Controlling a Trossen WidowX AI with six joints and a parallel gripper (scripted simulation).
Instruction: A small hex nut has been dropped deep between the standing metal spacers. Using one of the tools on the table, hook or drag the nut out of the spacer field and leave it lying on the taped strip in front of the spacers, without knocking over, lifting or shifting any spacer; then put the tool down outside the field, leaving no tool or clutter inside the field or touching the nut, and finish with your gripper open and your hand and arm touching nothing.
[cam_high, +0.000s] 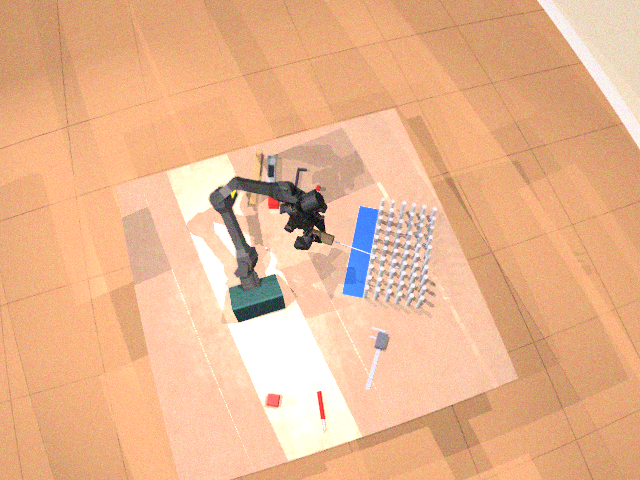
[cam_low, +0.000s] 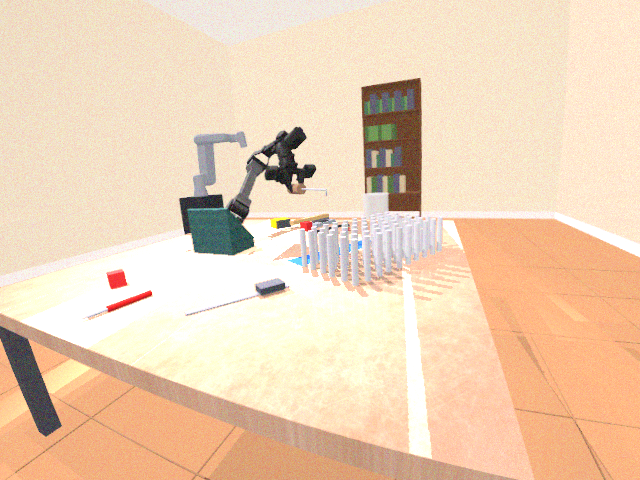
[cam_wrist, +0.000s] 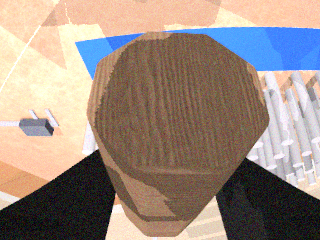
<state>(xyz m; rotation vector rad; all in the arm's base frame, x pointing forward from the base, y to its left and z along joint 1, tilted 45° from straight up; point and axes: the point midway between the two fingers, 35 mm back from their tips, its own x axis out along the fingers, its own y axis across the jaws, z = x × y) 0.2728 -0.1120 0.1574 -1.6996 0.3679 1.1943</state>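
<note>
My gripper tip is 200 mm above the blue taped strip, 160 mm short of it and 20 mm to the left of it. Round my gripper tip: red-handled screwdriver (570 mm to the right, 240 mm behind, 200 mm below).
</note>
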